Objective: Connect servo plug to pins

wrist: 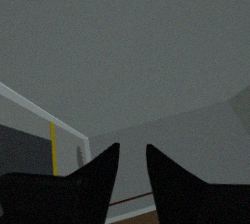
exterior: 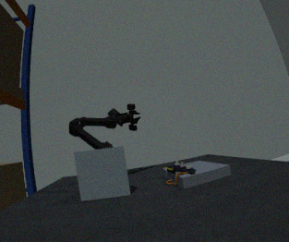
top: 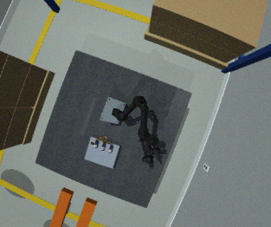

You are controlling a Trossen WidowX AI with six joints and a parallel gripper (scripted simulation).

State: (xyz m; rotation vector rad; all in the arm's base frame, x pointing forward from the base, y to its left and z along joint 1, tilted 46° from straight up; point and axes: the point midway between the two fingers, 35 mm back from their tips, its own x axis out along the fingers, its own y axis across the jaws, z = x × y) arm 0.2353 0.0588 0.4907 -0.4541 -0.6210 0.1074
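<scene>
Right now my gripper tip is 460 mm to the left of the yellow marked band, 340 mm above it and 40 mm short of it. The rest, counted from my gripper tip: green strip 430 mm to the right, 360 mm below, 40 mm ahead; then light grey holder 430 mm to the right, 390 mm below, 190 mm ahead.
</scene>
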